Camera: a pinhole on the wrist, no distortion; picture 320 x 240 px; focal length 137.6 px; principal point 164.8 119.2 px. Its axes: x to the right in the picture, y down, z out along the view. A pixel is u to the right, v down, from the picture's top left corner.
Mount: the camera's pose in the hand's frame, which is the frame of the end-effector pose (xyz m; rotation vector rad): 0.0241 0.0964 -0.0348 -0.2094 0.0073 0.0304
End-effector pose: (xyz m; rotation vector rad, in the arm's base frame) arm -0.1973 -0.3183 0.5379 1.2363 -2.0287 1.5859
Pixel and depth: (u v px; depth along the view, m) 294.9 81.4 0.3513
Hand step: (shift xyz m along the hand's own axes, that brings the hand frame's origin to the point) 0.3605 0.0849 0.3254
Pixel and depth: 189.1 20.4 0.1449
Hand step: 0.0535 0.0256 0.1283
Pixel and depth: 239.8 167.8 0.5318
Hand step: 0.3102 0.3992 0.4433
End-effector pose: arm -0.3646 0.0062 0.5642 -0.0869 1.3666 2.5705
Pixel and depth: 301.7 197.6 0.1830
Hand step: 0.2036 0.2418 0.1206
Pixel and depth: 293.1 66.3 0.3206
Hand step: 0.3280 0.0514 0.3013
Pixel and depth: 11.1 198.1 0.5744
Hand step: -0.6250 0.5190 0.4653
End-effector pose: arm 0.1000 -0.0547 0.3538 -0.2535 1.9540 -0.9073
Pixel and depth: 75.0 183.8 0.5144
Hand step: -0.3168 0.4296 0.4217
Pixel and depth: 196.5 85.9 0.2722
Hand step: 0.0899 0.0904 0.2445
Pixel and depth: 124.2 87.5 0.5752
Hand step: -0.1391 0.0815 0.5571
